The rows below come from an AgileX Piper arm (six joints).
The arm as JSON. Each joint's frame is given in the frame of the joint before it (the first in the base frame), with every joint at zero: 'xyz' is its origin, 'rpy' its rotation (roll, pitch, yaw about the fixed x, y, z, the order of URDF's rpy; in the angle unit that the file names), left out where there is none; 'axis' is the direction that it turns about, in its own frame. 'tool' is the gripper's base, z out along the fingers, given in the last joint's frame.
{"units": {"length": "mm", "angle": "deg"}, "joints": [
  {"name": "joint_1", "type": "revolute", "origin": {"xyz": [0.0, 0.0, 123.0], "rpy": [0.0, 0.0, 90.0]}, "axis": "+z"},
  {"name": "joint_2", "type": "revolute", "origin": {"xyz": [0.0, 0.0, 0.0], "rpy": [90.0, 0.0, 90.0]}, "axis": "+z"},
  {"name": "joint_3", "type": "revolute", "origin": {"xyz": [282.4, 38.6, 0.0], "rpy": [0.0, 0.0, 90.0]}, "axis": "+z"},
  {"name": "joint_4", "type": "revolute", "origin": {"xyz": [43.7, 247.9, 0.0], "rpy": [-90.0, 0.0, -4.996]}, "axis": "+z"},
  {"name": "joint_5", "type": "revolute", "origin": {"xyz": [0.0, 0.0, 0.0], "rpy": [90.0, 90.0, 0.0]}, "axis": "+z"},
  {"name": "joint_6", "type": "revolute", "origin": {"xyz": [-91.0, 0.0, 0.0], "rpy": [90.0, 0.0, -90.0]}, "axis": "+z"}
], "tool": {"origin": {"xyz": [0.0, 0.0, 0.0]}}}
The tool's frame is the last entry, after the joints.
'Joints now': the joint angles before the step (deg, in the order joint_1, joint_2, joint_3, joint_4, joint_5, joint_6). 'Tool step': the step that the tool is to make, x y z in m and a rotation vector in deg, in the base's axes. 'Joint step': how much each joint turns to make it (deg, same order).
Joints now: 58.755 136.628 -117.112 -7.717 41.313 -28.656
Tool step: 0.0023 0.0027 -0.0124 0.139 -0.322 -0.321
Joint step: -0.002 1.529 -0.038 -0.826 -1.707 0.939
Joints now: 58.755 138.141 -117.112 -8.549 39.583 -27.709
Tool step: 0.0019 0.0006 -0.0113 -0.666 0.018 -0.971
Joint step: -0.002 1.292 -0.020 -1.407 -0.520 1.769
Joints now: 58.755 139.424 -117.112 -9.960 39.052 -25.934
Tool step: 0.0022 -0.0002 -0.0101 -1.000 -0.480 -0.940
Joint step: 0.007 1.155 -0.014 -2.163 -0.298 2.017
